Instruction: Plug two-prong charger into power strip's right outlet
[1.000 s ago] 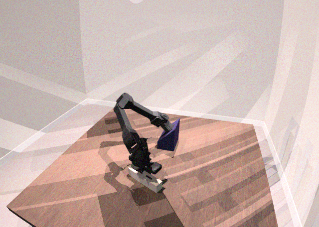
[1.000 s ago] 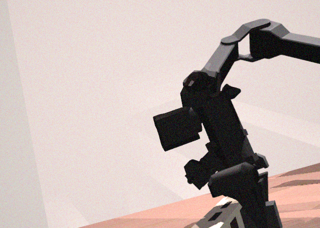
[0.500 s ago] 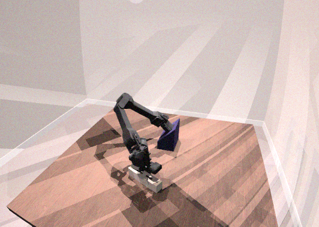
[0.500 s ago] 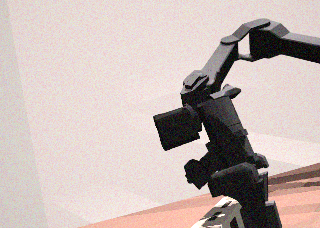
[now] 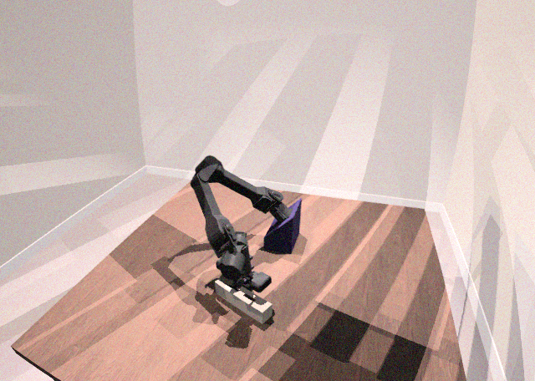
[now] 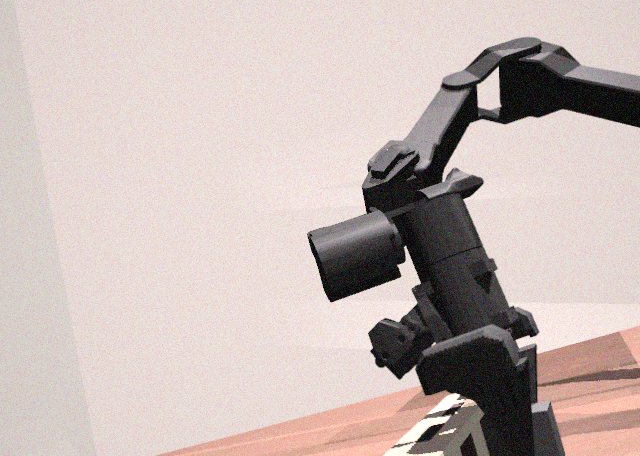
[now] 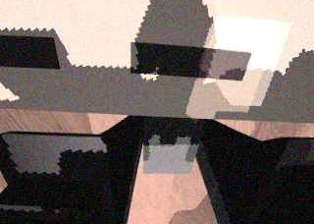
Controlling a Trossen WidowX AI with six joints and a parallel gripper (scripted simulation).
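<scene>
My gripper tip is now 20 mm short of the dark charger, 10 mm to the left of it and 10 mm below it.
</scene>
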